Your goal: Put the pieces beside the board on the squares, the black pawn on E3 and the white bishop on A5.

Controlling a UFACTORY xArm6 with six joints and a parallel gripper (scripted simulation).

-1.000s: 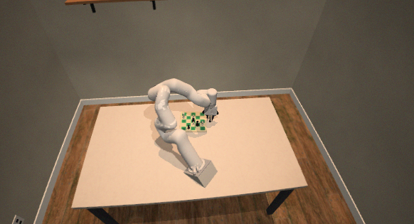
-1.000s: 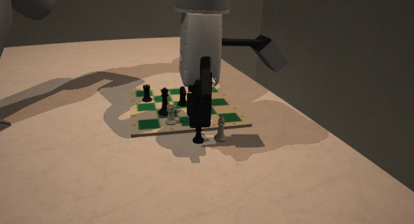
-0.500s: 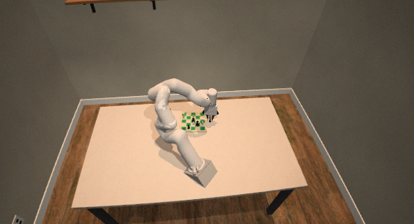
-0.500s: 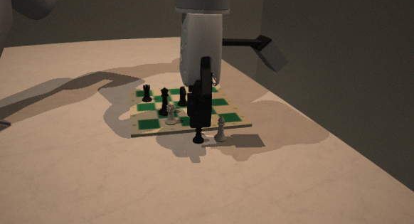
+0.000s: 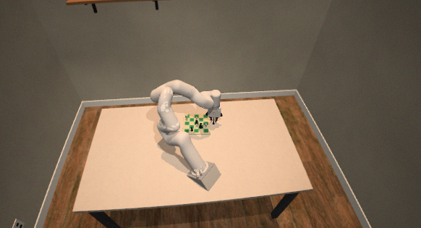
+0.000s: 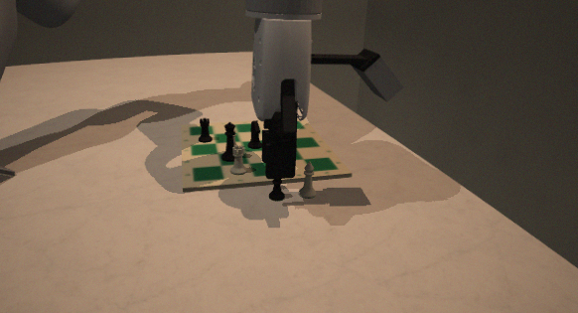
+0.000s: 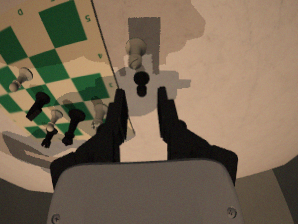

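The black pawn lies 4 cm below my hand. From my hand the other things lie so: black bishop: 14 cm to the left, 4 cm below, 2 cm ahead; then black rook: 18 cm to the left, 5 cm behind, 4 cm below; then chessboard: 14 cm to the left, 5 cm below, 2 cm ahead.
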